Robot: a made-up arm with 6 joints.
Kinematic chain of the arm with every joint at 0, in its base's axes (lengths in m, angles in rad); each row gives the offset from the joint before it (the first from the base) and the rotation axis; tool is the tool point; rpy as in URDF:
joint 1: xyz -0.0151 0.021 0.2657 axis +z
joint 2: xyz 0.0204 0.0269 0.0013 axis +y
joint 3: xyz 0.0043 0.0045 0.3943 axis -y
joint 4: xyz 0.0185 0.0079 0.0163 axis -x
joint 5: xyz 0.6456 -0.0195 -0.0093 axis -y
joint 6: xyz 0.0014 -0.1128 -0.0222 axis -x
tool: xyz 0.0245 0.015 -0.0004 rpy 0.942 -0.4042 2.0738
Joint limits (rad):
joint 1: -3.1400..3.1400
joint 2: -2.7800..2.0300
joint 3: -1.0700..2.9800
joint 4: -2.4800..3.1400
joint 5: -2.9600..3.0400
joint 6: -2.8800..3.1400
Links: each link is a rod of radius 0.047 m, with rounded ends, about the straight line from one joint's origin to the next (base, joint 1, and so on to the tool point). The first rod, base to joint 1, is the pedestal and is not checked.
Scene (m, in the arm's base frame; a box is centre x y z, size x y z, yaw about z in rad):
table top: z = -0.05
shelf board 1: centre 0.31 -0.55 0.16 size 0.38 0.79 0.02 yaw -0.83
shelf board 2: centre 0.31 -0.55 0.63 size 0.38 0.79 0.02 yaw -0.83
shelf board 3: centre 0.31 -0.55 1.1 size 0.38 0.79 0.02 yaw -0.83
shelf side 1: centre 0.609 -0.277 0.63 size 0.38 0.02 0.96 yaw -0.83
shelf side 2: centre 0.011 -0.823 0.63 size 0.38 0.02 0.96 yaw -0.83
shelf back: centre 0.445 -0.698 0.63 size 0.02 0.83 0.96 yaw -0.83
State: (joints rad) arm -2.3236 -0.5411 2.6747 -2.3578 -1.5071 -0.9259
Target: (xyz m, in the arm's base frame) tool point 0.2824 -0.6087 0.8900
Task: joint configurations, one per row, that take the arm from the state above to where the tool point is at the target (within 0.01 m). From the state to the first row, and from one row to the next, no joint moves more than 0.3 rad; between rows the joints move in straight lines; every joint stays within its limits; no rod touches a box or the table.
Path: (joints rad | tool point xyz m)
1: -2.2656 -0.5560 2.4023 -2.3131 -1.5353 -0.9184 | 0.6230 0.5546 0.7728
2: -2.2075 -0.5709 2.1298 -2.2683 -1.5634 -0.9109 | 0.5516 0.5431 0.9299
3: -2.1495 -0.5857 1.8574 -2.2236 -1.5916 -0.9034 | 0.4619 0.4923 1.0637
4: -2.0914 -0.6006 1.5849 -2.1788 -1.6198 -0.8959 | 0.3642 0.4055 1.1647
5: -2.0334 -0.6155 1.3125 -2.1341 -1.6479 -0.8884 | 0.2683 0.2896 1.2258
6: -1.9753 -0.6304 1.0400 -2.0894 -1.6761 -0.8809 | 0.1828 0.1543 1.2427
7: -1.9173 -0.6452 0.7676 -2.0446 -1.7042 -0.8734 | 0.1142 0.0112 1.2142
8: -1.8592 -0.6601 0.4951 -1.9999 -1.7324 -0.8659 | 0.0666 -0.1266 1.1421
9: -1.8012 -0.6750 0.2227 -1.9551 -1.7606 -0.8584 | 0.0406 -0.2466 1.0316
10: -1.7432 -0.6899 -0.0497 -1.9104 -1.7887 -0.8509 | 0.0344 -0.3376 0.8900
11: -1.6039 -0.4203 0.1614 -1.9933 -1.7494 -0.8654 | 0.0893 -0.4330 0.9168
12: -1.4647 -0.1508 0.3725 -2.0762 -1.7101 -0.8798 | 0.1719 -0.5278 0.9175
13: -1.3254 0.1188 0.5835 -2.1591 -1.6708 -0.8943 | 0.2824 -0.6087 0.8899

